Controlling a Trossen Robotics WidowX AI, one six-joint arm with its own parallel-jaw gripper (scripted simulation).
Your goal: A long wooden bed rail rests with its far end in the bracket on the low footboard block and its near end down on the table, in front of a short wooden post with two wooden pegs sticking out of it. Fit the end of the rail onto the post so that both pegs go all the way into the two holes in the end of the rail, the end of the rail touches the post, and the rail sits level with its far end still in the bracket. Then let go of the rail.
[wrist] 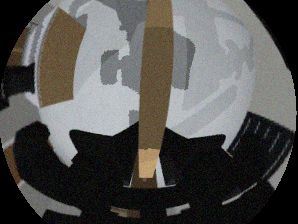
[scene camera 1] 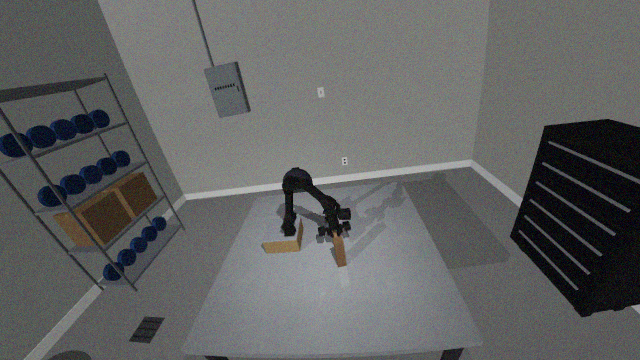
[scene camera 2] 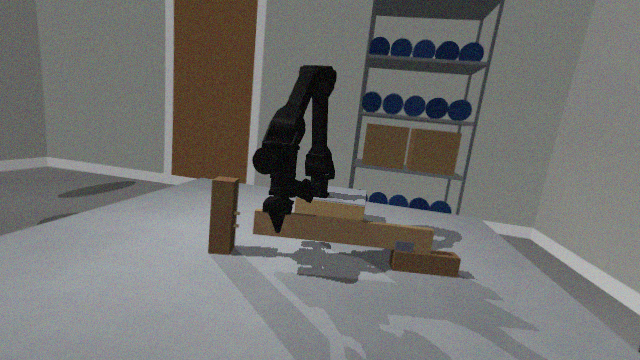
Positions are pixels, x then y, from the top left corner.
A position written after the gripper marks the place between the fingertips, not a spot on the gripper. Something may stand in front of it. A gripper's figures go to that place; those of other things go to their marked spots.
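While the gripper (scene camera 2: 278, 231) is 0.82 m from the lens, a wooden rail (scene camera 2: 295, 225) lies 0.80 m from the lens.
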